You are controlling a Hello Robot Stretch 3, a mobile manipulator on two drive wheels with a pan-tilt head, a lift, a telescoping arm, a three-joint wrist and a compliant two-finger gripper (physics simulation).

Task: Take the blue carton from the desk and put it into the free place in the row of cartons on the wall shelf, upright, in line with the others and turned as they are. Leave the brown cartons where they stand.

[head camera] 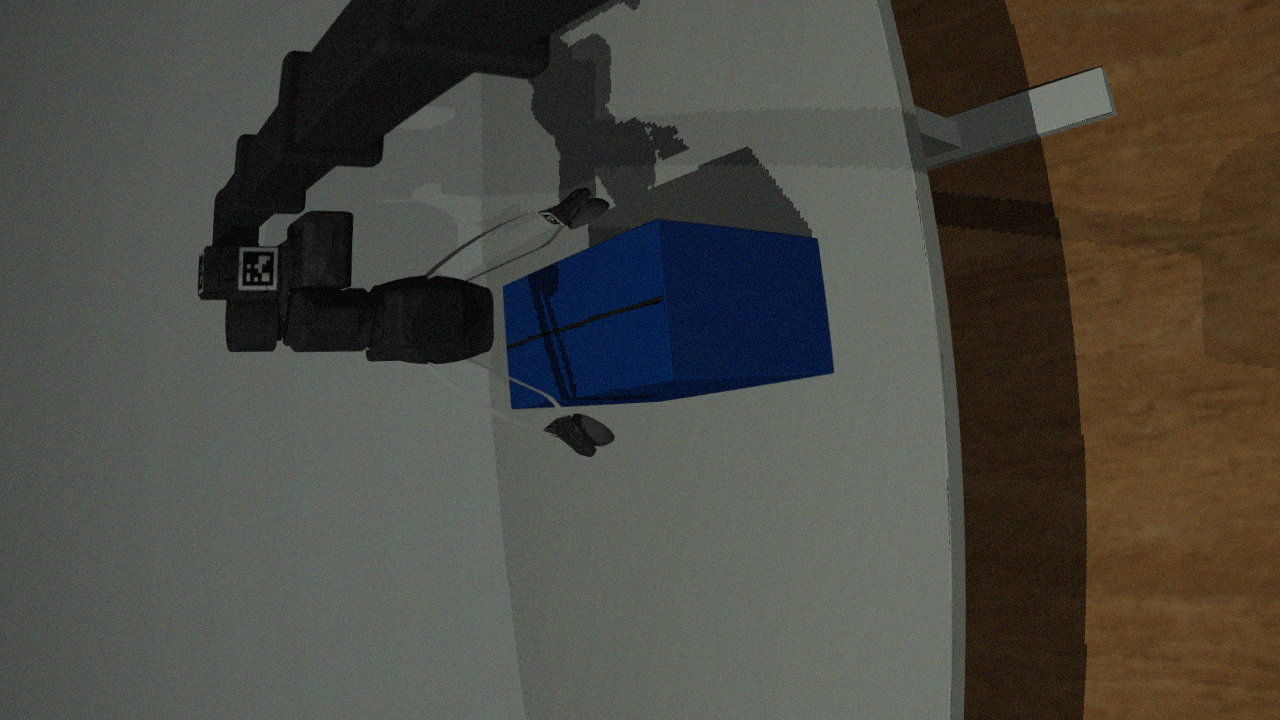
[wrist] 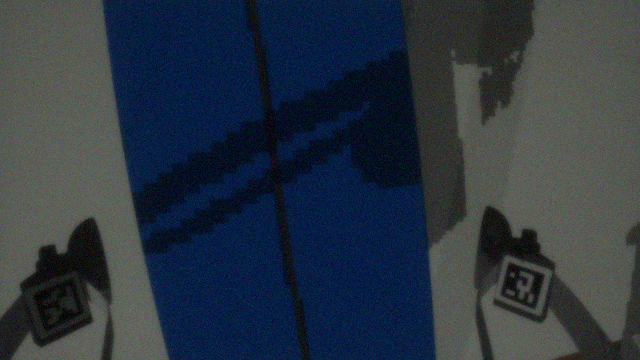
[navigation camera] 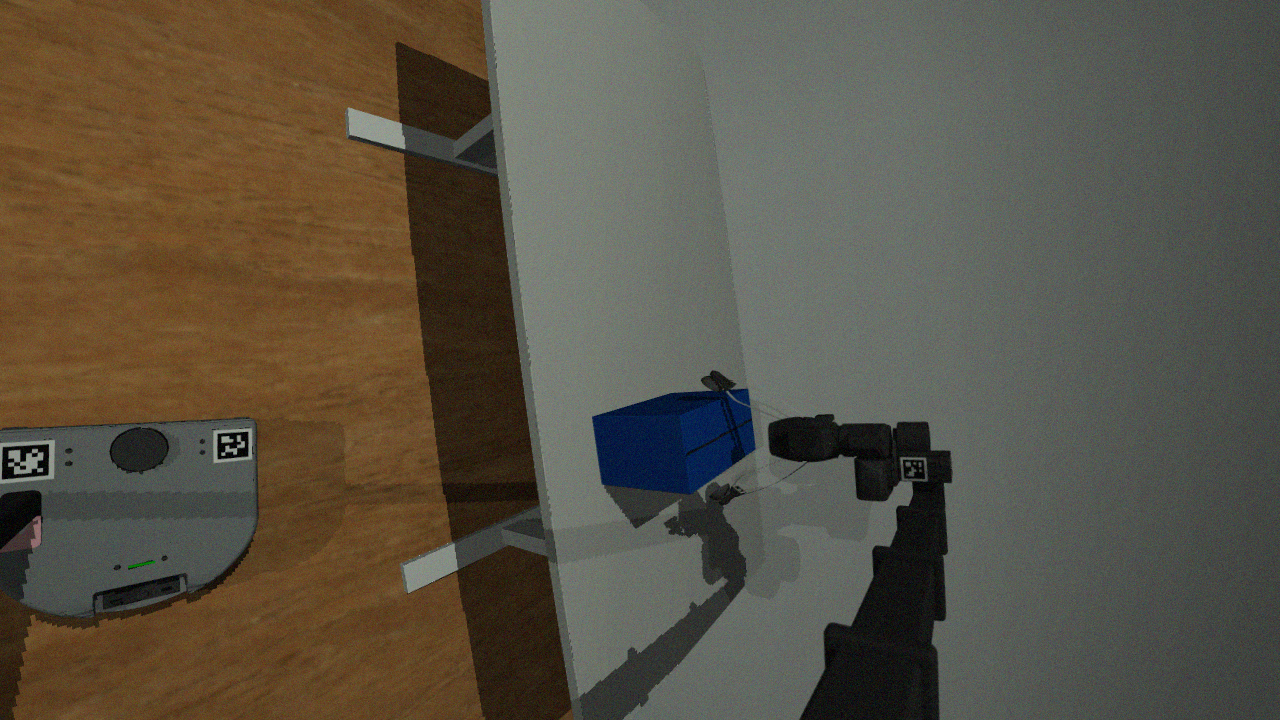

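Pixels of known places: gripper, fingertip midpoint: (head camera: 605, 320) (wrist: 295, 245) (navigation camera: 707, 437); robot's base at its link origin: (navigation camera: 140, 447).
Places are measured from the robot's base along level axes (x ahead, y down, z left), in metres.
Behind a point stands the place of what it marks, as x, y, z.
Note:
The blue carton (head camera: 751, 308) {-0.029, -0.814, -0.545} (navigation camera: 640, 452) {-0.034, -0.816, -0.546} (wrist: 200, 125) {0.015, -0.900, -0.718} stands on the pale desk (head camera: 760, 555) {0.201, -0.720, -0.630} (navigation camera: 617, 223) {0.395, -0.720, -0.634}, near its wall side. A dark line runs along the carton's top. My gripper (head camera: 586, 322) {-0.023, -0.873, -0.662} (navigation camera: 720, 437) {-0.023, -0.873, -0.662} (wrist: 295, 245) {-0.023, -0.873, -0.662} is open, with one finger on each side of the carton's far part. In the wrist view a strip of pale surface shows between each fingertip and the carton's side, so the fingers do not touch it there. How deep the tips reach is hard to tell. The wall shelf and the brown cartons do not show in these views.
The pale wall (head camera: 223, 555) {0.277, -1.152, -1.213} (navigation camera: 1029, 223) {0.377, -1.415, -1.203} rises behind the desk, close to my wrist. My dark arm (head camera: 429, 71) {-0.087, -1.194, -0.286} (navigation camera: 886, 617) {-0.087, -1.195, -0.295} extends over the desk. Desk feet (head camera: 1069, 100) (navigation camera: 375, 128) stick out onto the wooden floor (head camera: 1172, 537) {0.299, 0.000, -0.416} (navigation camera: 223, 268) {0.380, 0.000, -0.123}. My base (navigation camera: 71, 546) {-0.140, -0.160, 0.082} stands on the floor.

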